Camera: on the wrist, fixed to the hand. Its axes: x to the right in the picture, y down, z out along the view.
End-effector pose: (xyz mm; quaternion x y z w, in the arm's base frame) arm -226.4 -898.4 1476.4 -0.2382 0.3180 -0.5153 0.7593
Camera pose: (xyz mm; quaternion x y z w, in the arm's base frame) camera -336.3 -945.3 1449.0 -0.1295 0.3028 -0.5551 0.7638
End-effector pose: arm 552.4 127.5 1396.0 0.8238 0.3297 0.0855 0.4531
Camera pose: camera 493.1 234.8 1396.4 0.8619 0.3576 0.0953 0.3467
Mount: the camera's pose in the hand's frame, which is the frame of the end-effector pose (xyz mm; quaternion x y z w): 21.0 -67.2 -100.4 0.1041 0.0525 0.0031 0.9932
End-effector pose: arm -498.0 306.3 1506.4 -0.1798 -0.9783 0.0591 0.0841
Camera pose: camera -521.7 260.1 1617.5 -0.1760 -0.9605 0.1514 0.1534
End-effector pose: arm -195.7 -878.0 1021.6 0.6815 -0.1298 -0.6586 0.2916
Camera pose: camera -109.8 -813.5 962.4 0.7413 -0.1843 -0.6039 0.2275
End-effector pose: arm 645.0 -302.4 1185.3 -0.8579 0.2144 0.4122 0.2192
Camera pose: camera 755.4 -307.3 1238.5 -0.8502 0.2700 0.3427 0.2945
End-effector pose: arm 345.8 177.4 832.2 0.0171 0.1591 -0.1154 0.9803
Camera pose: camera 318.7 114.4 730.5 0.1256 0.1974 -0.1272 0.9639
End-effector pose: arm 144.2 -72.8 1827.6 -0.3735 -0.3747 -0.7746 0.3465
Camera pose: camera 47.2 -130.3 1779.4 -0.2954 -0.4334 -0.7489 0.4051
